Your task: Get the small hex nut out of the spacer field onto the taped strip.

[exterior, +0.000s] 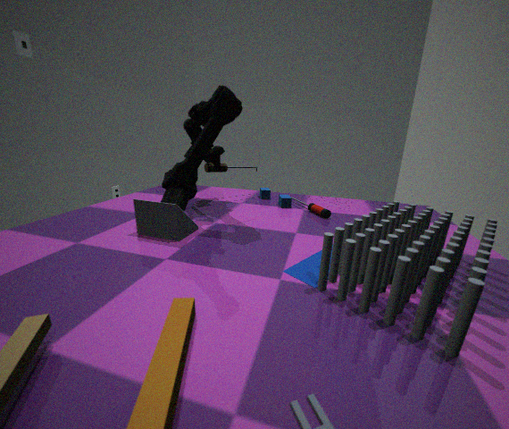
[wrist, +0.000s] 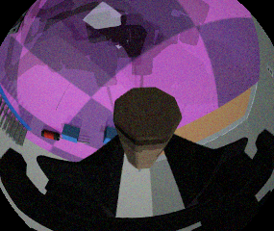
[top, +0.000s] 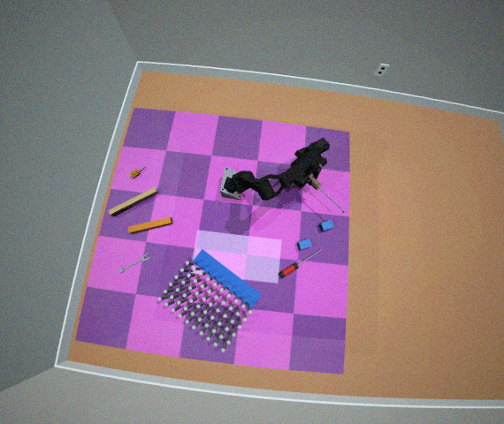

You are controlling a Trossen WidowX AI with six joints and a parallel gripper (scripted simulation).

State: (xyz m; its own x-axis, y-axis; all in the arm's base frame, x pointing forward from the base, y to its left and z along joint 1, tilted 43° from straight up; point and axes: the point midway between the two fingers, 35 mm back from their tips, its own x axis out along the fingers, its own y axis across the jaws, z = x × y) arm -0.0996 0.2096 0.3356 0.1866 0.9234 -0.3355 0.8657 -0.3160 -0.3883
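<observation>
The hook tool lies 9 cm to the left of my gripper tip and 5 cm ahead of it. From my gripper tip the other things lie so: yellow tool (92 cm to the right, 14 cm ahead, 11 cm below); orange bar (74 cm to the right, 40 cm ahead, 11 cm below); blue taped strip (55 cm ahead, 29 cm to the right, 13 cm below).
</observation>
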